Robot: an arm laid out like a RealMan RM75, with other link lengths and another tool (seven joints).
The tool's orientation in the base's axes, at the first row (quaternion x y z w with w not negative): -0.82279 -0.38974 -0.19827 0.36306
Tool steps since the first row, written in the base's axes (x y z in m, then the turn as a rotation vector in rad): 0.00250 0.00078 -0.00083 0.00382 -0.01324 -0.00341; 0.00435 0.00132 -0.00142 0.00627 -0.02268 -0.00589; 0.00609 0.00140 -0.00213 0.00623 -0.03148 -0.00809; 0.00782 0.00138 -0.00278 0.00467 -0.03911 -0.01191; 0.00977 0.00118 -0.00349 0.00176 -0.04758 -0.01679; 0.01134 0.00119 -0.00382 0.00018 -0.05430 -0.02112; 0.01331 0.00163 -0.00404 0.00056 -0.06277 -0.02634
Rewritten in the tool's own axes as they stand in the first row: 0.00143 0.00199 0.00124 -0.00630 0.01024 -0.00755; 0.00248 0.00347 0.00211 -0.01100 0.01734 -0.01291; 0.00316 0.00512 0.00272 -0.01674 0.02209 -0.01808; 0.00382 0.00678 0.00320 -0.02382 0.02586 -0.02137; 0.00449 0.00871 0.00361 -0.03281 0.02940 -0.02466; 0.00527 0.01008 0.00390 -0.03976 0.03298 -0.02693; 0.00657 0.01154 0.00446 -0.04692 0.03926 -0.02985
